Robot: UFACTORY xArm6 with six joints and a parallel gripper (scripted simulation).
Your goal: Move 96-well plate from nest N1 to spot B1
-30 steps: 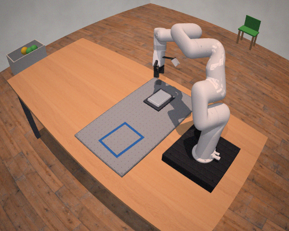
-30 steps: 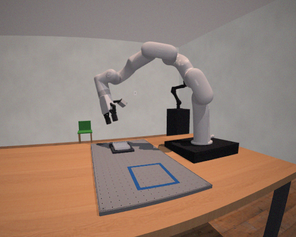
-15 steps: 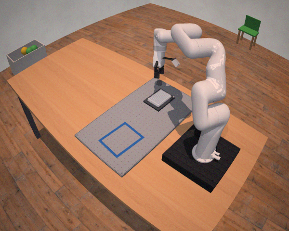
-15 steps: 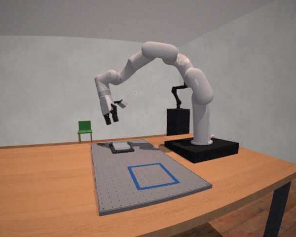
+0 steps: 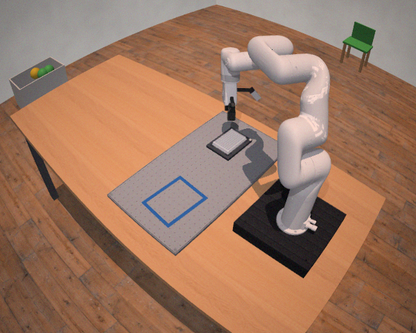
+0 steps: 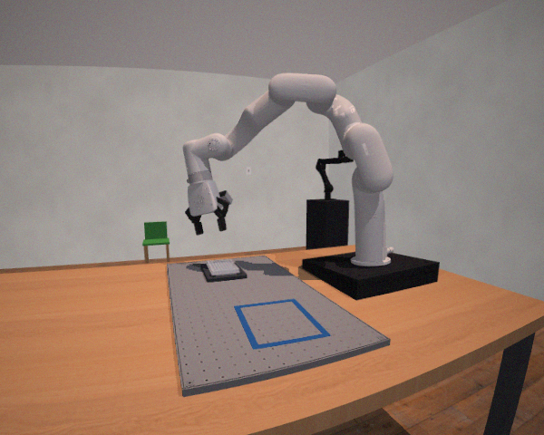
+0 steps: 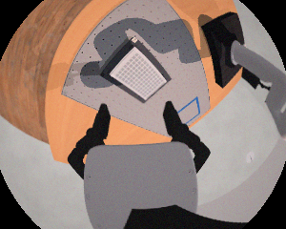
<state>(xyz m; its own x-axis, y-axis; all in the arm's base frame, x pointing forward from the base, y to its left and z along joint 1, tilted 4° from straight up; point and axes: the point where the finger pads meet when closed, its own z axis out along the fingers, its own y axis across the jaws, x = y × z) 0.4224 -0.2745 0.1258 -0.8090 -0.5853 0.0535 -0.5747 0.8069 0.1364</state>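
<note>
My hand is 120 mm above the white 96-well plate, 30 mm to the right of it and 20 mm past it. Round my hand: black plate nest 130 mm below, 30 mm to the left, 20 mm behind.
</note>
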